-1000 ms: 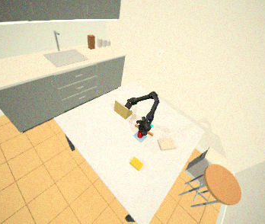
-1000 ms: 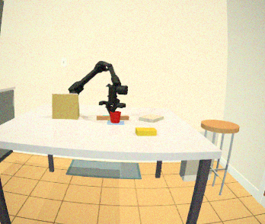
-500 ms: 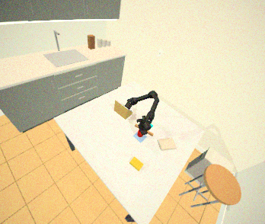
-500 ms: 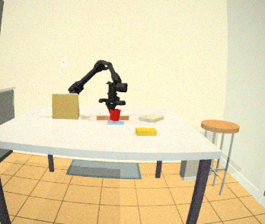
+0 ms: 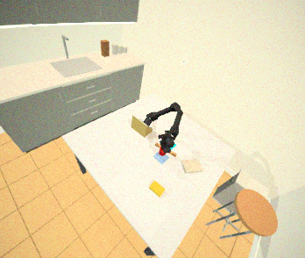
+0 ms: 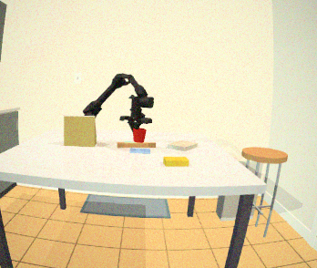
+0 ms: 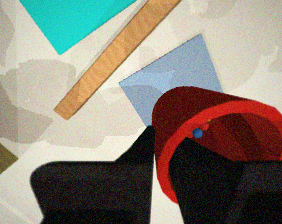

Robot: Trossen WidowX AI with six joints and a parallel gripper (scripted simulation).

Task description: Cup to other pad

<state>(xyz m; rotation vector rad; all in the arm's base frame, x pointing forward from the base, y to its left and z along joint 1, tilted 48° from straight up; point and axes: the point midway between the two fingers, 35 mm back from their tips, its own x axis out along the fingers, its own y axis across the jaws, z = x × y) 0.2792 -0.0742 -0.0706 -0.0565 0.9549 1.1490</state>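
The blue marble is 2 cm ahead of my gripper tip, 4 cm to the right of it and 2 cm below it. The rest, counted from my gripper tip: red cup 2 cm ahead, 2 cm to the right; then pale blue pad 3 cm ahead, 2 cm to the right, 10 cm below; then wooden bar 2 cm ahead, 7 cm to the left, 8 cm below.
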